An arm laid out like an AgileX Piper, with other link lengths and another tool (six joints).
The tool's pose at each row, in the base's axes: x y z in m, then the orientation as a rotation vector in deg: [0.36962, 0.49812, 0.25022, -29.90, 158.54, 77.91]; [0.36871, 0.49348, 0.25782, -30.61, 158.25, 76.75]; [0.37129, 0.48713, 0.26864, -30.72, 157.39, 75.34]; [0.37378, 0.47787, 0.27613, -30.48, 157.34, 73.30]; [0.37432, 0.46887, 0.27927, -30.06, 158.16, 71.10]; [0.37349, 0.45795, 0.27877, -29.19, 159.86, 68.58]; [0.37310, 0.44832, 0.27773, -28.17, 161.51, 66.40]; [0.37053, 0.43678, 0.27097, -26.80, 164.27, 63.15]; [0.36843, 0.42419, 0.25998, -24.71, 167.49, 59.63]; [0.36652, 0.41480, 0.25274, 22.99, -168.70, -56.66]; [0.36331, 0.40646, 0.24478, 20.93, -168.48, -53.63]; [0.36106, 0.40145, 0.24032, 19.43, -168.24, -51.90]
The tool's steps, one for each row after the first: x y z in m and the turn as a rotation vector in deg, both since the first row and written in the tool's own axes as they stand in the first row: [0.00100, 0.00348, -0.00819, 0.68, -0.24, -0.72]; [-0.00131, 0.00741, -0.02016, 1.47, -1.25, -1.46]; [-0.00217, 0.00716, -0.03229, 2.80, -1.92, -1.75]; [-0.00058, 0.00431, -0.04126, 4.34, -2.01, -1.54]; [0.00344, -0.00201, -0.04927, 6.20, -1.63, -0.70]; [0.00676, -0.00814, -0.05601, 7.82, -1.24, 0.27]; [0.01359, -0.01908, -0.06038, 10.23, -0.26, 1.82]; [0.02095, -0.03401, -0.06299, 12.81, 0.85, 3.95]; [0.02661, -0.04430, -0.06548, 14.67, 1.63, 5.51]; [0.03331, -0.05416, -0.06655, 16.25, 2.63, 7.31]; [0.03758, -0.05974, -0.06734, 17.12, 3.21, 8.57]
